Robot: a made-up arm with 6 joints. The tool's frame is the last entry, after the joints. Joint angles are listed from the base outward.
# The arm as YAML. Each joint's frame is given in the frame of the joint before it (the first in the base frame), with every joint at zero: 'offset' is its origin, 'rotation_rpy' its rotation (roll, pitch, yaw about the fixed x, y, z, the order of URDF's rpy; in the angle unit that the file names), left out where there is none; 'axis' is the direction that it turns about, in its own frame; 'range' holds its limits. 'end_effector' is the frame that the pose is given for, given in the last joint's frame.
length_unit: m
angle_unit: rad
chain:
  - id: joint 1
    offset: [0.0, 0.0, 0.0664]
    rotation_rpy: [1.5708, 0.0, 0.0]
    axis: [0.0, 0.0, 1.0]
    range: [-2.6, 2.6]
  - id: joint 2
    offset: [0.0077, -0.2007, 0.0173]
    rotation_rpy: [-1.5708, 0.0, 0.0]
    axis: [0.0, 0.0, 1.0]
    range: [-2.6, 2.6]
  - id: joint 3
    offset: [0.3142, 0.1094, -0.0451]
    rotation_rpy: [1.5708, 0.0, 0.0]
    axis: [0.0, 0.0, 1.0]
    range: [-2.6, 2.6]
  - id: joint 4
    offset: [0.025, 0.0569, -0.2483]
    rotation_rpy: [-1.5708, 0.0, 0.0]
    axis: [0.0, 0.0, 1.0]
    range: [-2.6, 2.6]
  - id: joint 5
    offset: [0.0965, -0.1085, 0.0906]
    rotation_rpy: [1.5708, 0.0, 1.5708]
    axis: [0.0, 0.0, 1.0]
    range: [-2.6, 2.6]
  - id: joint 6
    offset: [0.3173, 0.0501, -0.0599]
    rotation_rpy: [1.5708, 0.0, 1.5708]
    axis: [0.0, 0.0, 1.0]
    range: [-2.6, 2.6]
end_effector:
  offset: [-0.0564, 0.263, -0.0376]
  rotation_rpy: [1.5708, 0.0, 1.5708]
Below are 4 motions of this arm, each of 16 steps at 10 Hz.
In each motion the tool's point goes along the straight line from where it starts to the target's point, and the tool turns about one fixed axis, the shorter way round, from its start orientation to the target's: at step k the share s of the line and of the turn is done. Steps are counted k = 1, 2, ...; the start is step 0. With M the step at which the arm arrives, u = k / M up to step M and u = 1 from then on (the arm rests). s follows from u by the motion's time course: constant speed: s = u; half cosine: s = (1 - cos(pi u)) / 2; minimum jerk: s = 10 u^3 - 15 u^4 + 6 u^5.
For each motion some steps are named. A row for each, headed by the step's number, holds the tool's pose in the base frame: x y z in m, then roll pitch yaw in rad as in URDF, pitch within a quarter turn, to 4 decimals.
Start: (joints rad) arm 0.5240 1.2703 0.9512 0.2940 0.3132 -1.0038
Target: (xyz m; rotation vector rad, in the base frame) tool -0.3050 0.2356 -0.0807 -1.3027 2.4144 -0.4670
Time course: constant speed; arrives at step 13
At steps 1, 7, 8, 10, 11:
1: -0.4785 0.1947 0.0052 -2.0588 -0.8856 -2.4499
7: -0.3917 0.2151 -0.0378 -2.4463 -0.3865 -2.1767
8: -0.3773 0.2186 -0.0449 -2.4886 -0.2977 -2.1570
10: -0.3484 0.2254 -0.0592 -2.5657 -0.1184 -2.1301
11: -0.3339 0.2288 -0.0664 -2.6020 -0.0281 -2.1219

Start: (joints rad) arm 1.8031 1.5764 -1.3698 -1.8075 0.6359 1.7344
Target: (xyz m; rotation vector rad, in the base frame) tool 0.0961 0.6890 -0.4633 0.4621 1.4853 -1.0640
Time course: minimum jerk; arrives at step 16
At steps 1, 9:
1: 0.5469 0.4983 -0.1724 0.3385 -0.1537 -0.7277
9: 0.2696 0.6156 -0.3513 -0.0536 0.8547 -1.0606

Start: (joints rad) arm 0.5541 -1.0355 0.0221 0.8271 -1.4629 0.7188
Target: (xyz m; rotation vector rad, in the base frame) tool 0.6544 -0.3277 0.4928 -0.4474 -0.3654 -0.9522
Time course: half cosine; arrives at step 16
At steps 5, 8, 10, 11, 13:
5: 0.7223 -0.3901 0.1644 -0.8655 -0.3242 -0.9480
8: 0.6980 -0.3678 0.2817 -0.6453 -0.3873 -0.9228
10: 0.6813 -0.3524 0.3625 -0.4911 -0.4331 -0.9141
11: 0.6738 -0.3455 0.3990 -0.4204 -0.4540 -0.9128
13: 0.6618 -0.3345 0.4572 -0.3062 -0.4875 -0.9140

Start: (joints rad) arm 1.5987 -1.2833 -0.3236 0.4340 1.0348 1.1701
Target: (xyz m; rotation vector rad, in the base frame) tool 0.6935 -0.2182 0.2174 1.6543 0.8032 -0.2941
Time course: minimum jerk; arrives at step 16
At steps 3, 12, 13, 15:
3: 0.0017 -0.2454 0.7327 0.9813 -0.8993 0.6347
12: 0.6182 -0.2212 0.2735 1.7903 0.4691 0.3858
13: 0.6580 -0.2196 0.2438 1.8424 0.5577 0.4107
15: 0.6919 -0.2183 0.2186 1.8912 0.6321 0.4375

